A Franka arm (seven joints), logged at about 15 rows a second.
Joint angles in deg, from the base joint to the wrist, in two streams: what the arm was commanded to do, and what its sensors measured. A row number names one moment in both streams.
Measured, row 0:
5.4, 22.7, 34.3, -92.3, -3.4, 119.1, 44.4
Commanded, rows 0 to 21:
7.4, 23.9, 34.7, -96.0, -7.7, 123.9, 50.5
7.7, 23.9, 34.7, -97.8, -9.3, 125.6, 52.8
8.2, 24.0, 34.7, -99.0, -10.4, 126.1, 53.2
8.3, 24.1, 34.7, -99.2, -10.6, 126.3, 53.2
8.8, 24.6, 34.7, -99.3, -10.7, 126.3, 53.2
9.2, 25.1, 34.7, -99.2, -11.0, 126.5, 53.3
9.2, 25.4, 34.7, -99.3, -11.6, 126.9, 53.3
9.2, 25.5, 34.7, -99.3, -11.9, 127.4, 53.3
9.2, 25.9, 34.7, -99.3, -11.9, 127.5, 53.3
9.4, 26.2, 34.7, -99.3, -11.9, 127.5, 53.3
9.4, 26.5, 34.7, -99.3, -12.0, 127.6, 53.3
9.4, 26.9, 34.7, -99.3, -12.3, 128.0, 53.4
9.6, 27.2, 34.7, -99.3, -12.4, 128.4, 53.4
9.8, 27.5, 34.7, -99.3, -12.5, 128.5, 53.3
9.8, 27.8, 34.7, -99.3, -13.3, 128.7, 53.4
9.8, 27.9, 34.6, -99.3, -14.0, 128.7, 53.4
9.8, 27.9, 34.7, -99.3, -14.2, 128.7, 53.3
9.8, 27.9, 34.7, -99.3, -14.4, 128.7, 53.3
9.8, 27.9, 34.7, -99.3, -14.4, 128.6, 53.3
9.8, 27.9, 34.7, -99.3, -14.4, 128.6, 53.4
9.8, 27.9, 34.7, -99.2, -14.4, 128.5, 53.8
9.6, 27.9, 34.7, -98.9, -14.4, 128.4, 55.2
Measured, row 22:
9.8, 28.1, 34.3, -98.8, -12.7, 127.9, 52.0
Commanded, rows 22 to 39:
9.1, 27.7, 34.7, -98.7, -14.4, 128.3, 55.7
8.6, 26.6, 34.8, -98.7, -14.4, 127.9, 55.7
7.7, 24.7, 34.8, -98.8, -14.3, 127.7, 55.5
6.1, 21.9, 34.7, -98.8, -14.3, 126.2, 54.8
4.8, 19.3, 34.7, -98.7, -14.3, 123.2, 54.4
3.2, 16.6, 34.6, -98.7, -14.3, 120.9, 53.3
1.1, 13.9, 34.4, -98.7, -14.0, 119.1, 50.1
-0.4, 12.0, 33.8, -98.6, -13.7, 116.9, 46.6
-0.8, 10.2, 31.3, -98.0, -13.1, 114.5, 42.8
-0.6, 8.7, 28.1, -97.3, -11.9, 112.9, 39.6
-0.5, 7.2, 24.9, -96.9, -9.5, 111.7, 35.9
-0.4, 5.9, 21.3, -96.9, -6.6, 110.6, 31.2
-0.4, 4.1, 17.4, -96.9, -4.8, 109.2, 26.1
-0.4, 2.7, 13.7, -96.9, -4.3, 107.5, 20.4
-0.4, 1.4, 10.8, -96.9, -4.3, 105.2, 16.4
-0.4, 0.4, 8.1, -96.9, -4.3, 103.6, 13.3
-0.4, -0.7, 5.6, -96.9, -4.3, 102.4, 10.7
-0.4, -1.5, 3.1, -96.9, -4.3, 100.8, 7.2
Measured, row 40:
-0.9, 1.4, 6.6, -95.6, -5.3, 103.0, 12.1
